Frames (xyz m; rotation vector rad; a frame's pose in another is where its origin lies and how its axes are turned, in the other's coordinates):
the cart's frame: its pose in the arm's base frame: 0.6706 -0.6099 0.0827 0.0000 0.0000 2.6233
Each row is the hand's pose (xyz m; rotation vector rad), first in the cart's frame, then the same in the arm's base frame.
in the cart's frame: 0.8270 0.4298 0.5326 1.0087 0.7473 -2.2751
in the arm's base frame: -0.2607 -0.5736 0.6153 -0.3579 0.9000 0.0898
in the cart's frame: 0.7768 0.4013 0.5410 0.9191 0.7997 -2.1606
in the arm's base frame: -0.2030 -0.5737 0.6237 -0.4272 0.8690 0.2139
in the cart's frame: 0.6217 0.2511 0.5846 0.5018 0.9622 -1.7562
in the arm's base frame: 0.0062 -0.5200 0.6673 -0.7052 0.6437 0.6531
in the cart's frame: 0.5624 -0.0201 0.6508 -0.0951 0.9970 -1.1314
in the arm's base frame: 0.1920 -0.3138 0.7335 -1.0055 0.1664 1.2829
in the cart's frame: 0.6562 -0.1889 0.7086 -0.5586 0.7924 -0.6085
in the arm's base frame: 0.1942 -0.1207 0.7913 -1.0431 -0.3866 1.7916
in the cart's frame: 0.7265 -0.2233 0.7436 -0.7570 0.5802 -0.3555
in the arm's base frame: 0.1501 -0.0560 0.8263 -0.9191 -0.7099 2.0362
